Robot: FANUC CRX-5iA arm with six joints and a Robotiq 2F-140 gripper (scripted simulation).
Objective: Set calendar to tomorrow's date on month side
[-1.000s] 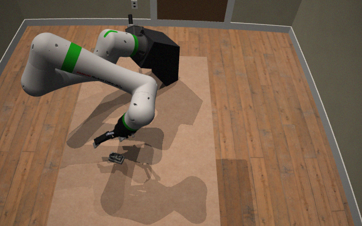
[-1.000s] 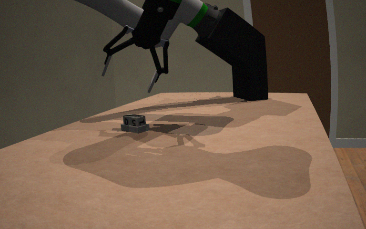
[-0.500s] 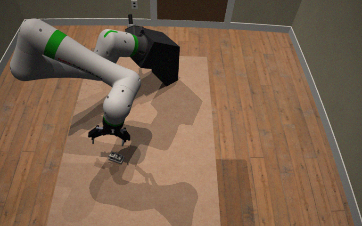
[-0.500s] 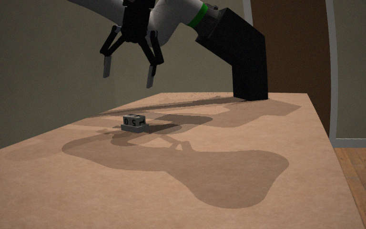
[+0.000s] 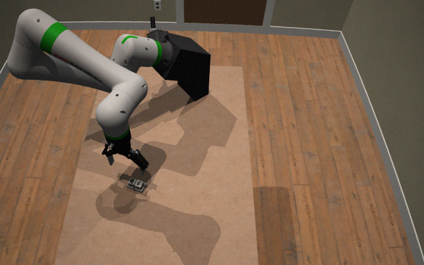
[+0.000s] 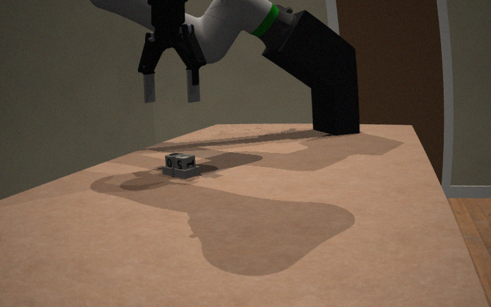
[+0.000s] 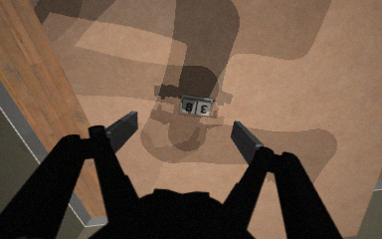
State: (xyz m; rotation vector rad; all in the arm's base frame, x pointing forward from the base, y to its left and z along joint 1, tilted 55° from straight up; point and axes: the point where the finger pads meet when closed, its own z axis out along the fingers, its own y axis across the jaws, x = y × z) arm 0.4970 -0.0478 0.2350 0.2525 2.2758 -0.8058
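Right now my hand is 140 mm above the grey number cube. From my hand the other things lie so: grey calendar tray (160 mm below, 20 mm to the left, 10 mm ahead).
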